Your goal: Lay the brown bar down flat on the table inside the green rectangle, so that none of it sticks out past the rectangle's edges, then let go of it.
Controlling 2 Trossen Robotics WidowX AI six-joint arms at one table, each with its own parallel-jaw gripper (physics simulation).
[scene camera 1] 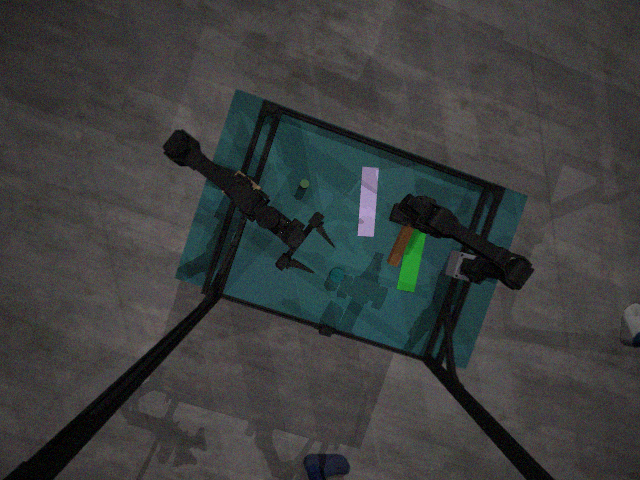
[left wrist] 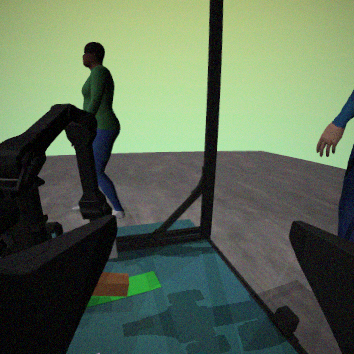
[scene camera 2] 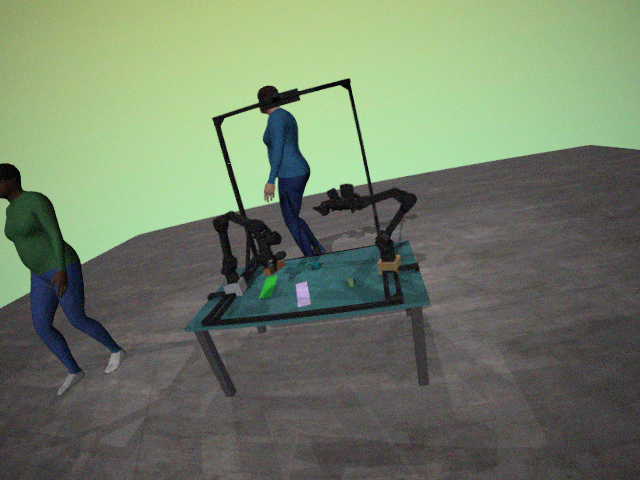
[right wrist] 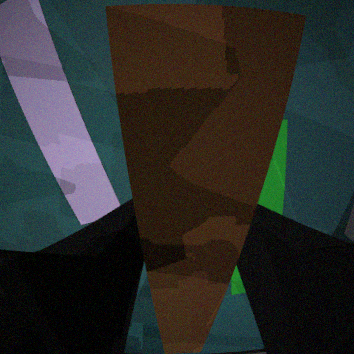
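Seen in the pictures: left gripper, fingertip midpoint: (scene camera 1: pixel 324 260) (left wrist: pixel 203 226) (scene camera 2: pixel 316 205); right gripper, fingertip midpoint: (scene camera 1: pixel 409 220) (scene camera 2: pixel 272 272) (right wrist: pixel 185 200); left arm's base, origin of the base link: (scene camera 2: pixel 388 259); right arm's base, origin of the base link: (scene camera 1: pixel 469 267) (scene camera 2: pixel 233 281).
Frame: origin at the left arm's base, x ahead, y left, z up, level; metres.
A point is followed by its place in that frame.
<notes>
The brown bar (scene camera 1: pixel 400 246) @[x 0.567, y 0.192, z 0.078 m] (scene camera 2: pixel 274 268) (left wrist: pixel 113 284) @[x 0.567, y 0.147, z 0.065 m] (right wrist: pixel 185 150) @[x 0.524, y 0.317, z 0.108 m] is held above the table by my right gripper (scene camera 2: pixel 272 256) (right wrist: pixel 185 200) @[x 0.538, y 0.284, z 0.066 m], which is shut on it. In scene camera 1 the fingertips are hidden under the arm. There the bar covers part of the upper left edge of the flat green rectangle (scene camera 1: pixel 410 268) @[x 0.696, y 0.167, z -0.065 m] (scene camera 2: pixel 268 286) @[x 0.671, y 0.213, z -0.065 m] (left wrist: pixel 146 283) @[x 0.710, y 0.112, z -0.065 m] (right wrist: pixel 276 185) @[x 0.668, y 0.271, z -0.065 m], sticks out to its left and is turned at an angle to it. My left gripper (scene camera 1: pixel 324 259) @[x 0.350, y 0.000, z 0.325 m] (scene camera 2: pixel 317 209) @[x 0.350, y 0.000, z 0.325 m] (left wrist: pixel 203 226) @[x 0.350, y 0.000, z 0.325 m] is open and empty, high above the table.
A flat lilac strip (scene camera 1: pixel 368 201) @[x 0.398, y 0.267, z -0.065 m] (scene camera 2: pixel 302 293) @[x 0.400, y 0.266, z -0.065 m] (right wrist: pixel 75 120) @[x 0.423, y 0.271, z -0.065 m] lies left of the bar in scene camera 1. A teal cylinder (scene camera 1: pixel 337 274) @[x 0.474, y -0.028, z -0.035 m] (scene camera 2: pixel 314 265) @[x 0.470, y -0.009, z -0.037 m] and a small yellow-green cylinder (scene camera 1: pixel 304 183) @[x 0.163, y 0.163, z -0.032 m] (scene camera 2: pixel 351 282) @[x 0.153, y 0.175, z -0.043 m] stand farther left there. A black frame (scene camera 1: pixel 372 140) @[x 0.263, y 0.453, z -0.046 m] runs around the table.
</notes>
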